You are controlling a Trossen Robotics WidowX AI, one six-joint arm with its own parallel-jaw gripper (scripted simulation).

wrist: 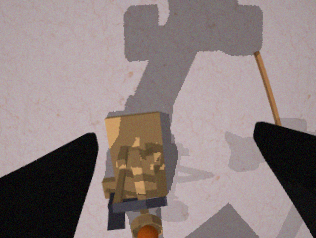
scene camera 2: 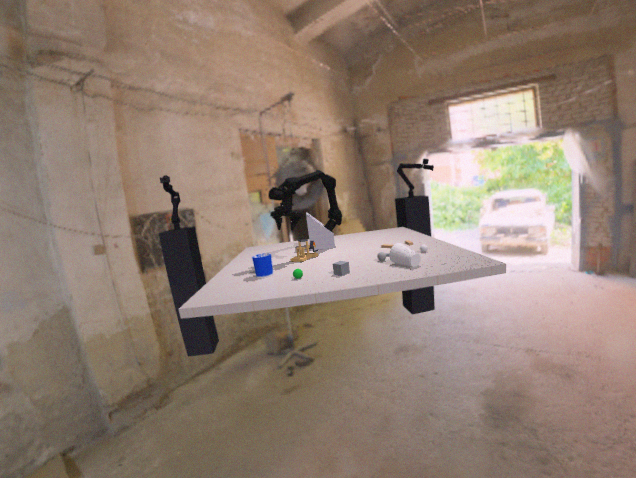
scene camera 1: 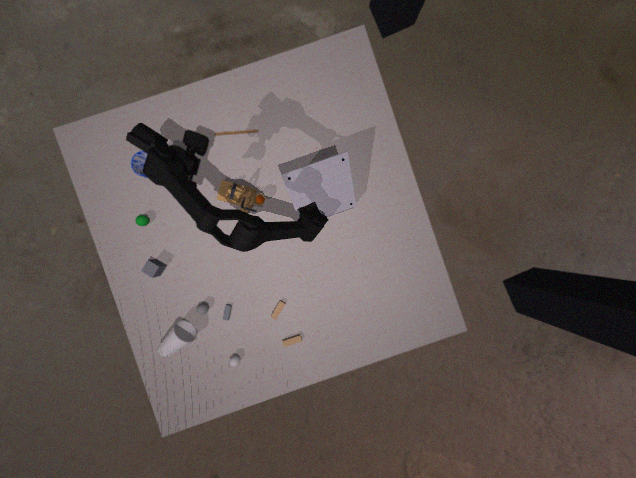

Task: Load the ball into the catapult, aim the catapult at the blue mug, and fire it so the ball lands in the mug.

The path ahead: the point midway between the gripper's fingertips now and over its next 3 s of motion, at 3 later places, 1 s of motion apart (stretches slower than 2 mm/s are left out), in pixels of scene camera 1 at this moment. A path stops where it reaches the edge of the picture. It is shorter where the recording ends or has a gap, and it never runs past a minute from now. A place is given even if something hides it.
My gripper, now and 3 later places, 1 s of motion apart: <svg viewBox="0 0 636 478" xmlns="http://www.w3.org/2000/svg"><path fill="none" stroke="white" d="M197 168L123 150L162 180L219 203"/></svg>
